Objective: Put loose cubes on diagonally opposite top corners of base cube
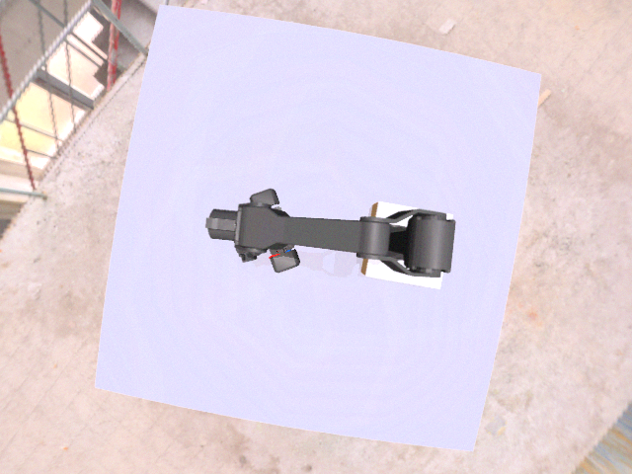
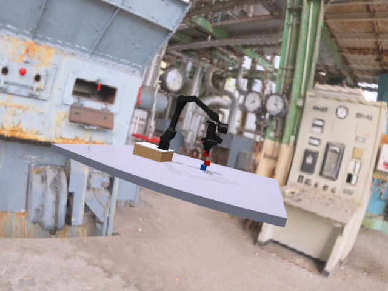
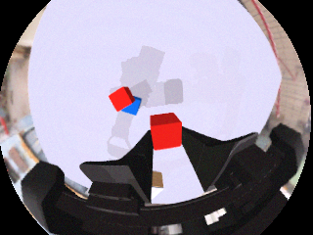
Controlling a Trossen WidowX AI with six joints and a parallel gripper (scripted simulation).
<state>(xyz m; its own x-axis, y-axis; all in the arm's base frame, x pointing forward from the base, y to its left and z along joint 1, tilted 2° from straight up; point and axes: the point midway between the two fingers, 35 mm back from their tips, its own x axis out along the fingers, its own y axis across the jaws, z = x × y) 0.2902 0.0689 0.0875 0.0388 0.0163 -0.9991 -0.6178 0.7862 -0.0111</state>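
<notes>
Now: gripper tip 100 mm above the blue cube, 60 mm to the right of it and 20 mm past it.
</notes>
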